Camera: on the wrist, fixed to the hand. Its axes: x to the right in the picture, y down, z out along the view.
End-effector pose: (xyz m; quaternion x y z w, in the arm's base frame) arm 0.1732 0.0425 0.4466 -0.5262 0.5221 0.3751 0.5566
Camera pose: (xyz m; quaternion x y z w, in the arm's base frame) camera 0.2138 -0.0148 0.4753 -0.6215 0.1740 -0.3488 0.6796
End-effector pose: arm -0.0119 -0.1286 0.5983 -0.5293 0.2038 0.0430 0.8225
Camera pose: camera -0.0234 -0.1959 0.6314 -0.2849 -0.0837 -0.6691 0.6813
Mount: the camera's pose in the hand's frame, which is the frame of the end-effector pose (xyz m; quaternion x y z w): -0.0134 -0.0543 -0.0513 0.2590 0.1587 -0.6820 0.6653
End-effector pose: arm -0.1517 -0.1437 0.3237 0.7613 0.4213 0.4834 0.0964
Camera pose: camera -0.2258 -0.1329 0.3112 0.1674 0.9400 0.2676 0.1298
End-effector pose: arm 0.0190 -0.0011 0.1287 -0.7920 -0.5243 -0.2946 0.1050
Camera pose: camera -0.0515 -0.0125 0.1545 -0.0954 -0.9486 -0.2575 0.1573
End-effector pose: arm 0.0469 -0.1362 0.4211 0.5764 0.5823 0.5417 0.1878
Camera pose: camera -0.0182 -0.1555 0.3872 -0.0510 0.9506 0.1730 0.2527
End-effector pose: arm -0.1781 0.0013 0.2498 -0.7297 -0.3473 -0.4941 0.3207
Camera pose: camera -0.2520 -0.0128 0.2596 -0.0871 -0.8058 -0.5733 0.1205
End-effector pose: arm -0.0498 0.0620 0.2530 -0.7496 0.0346 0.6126 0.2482
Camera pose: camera 0.0125 0.0848 0.2899 -0.5552 -0.2902 0.1104 0.7716
